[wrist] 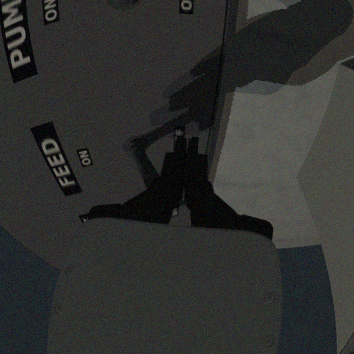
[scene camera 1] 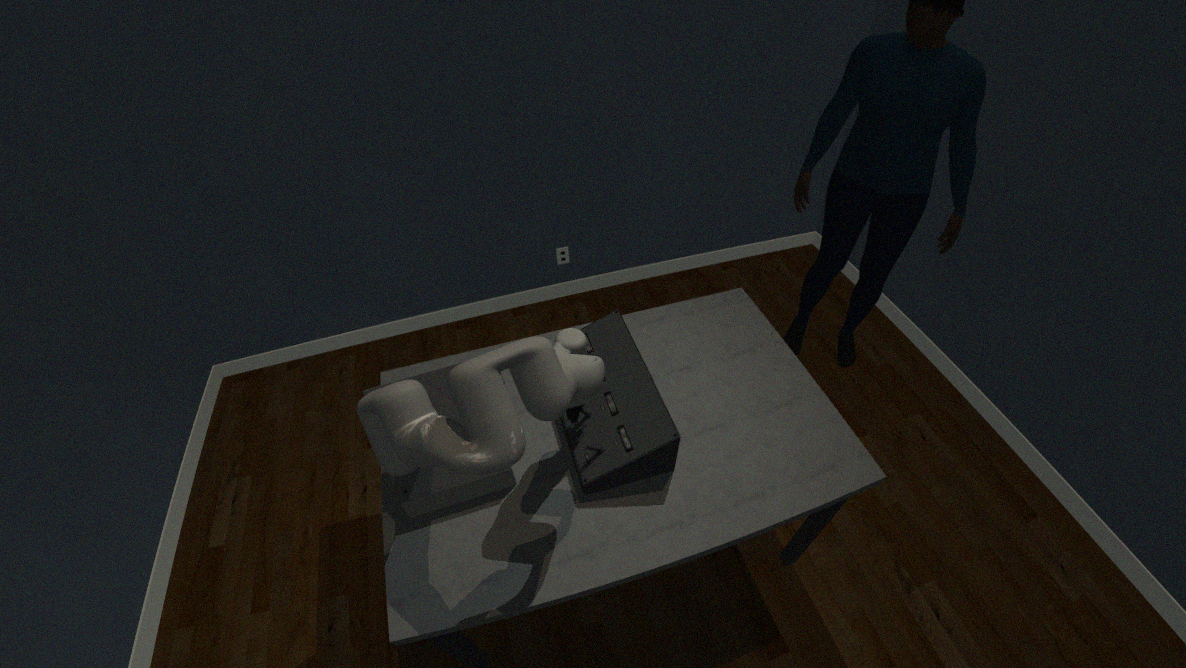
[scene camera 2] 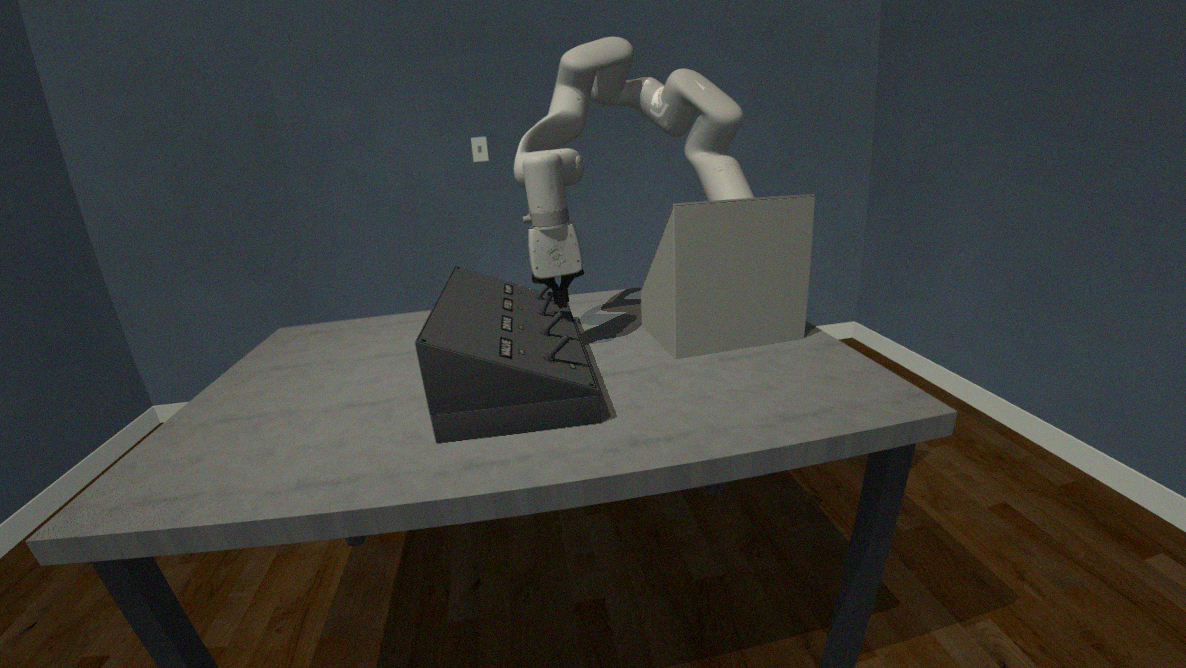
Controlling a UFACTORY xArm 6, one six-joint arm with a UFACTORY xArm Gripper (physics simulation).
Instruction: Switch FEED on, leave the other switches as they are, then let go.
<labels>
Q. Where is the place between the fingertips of my gripper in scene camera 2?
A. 562, 306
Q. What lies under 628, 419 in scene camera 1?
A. A dark sloped switch panel.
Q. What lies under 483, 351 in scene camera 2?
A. A dark sloped switch panel.
</labels>
